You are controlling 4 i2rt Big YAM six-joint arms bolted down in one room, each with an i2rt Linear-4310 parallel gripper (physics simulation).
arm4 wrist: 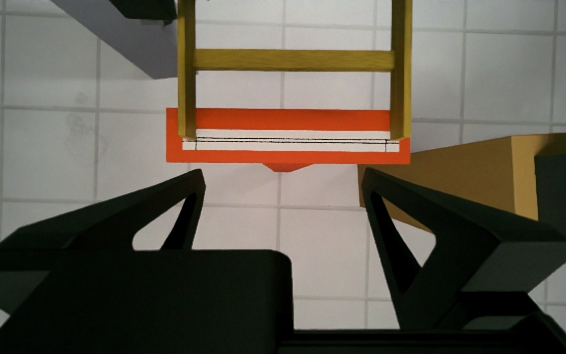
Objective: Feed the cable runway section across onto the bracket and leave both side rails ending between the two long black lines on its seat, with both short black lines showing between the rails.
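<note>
The yellow cable runway section [294,60] comes down from the top of the view, two side rails joined by a rung. Its left rail [187,90] and right rail [401,90] lie over the orange bracket [280,120] and end on the white seat [290,147]. Both rail ends are at about the level of the two long black lines; whether each is between them is too fine to tell. The left short black line [196,145] shows right at the left rail's inner edge, the right short line [386,146] just inside the right rail. My arm4 gripper [284,174] is open and empty, its fingertips below the bracket.
A brown box-like block [460,175] stands at the right, with a dark part [552,187] beside it at the view's edge. A grey slab [120,40] crosses the top left. A dark block [147,9] sits by the left rail; what it belongs to cannot be told.
</note>
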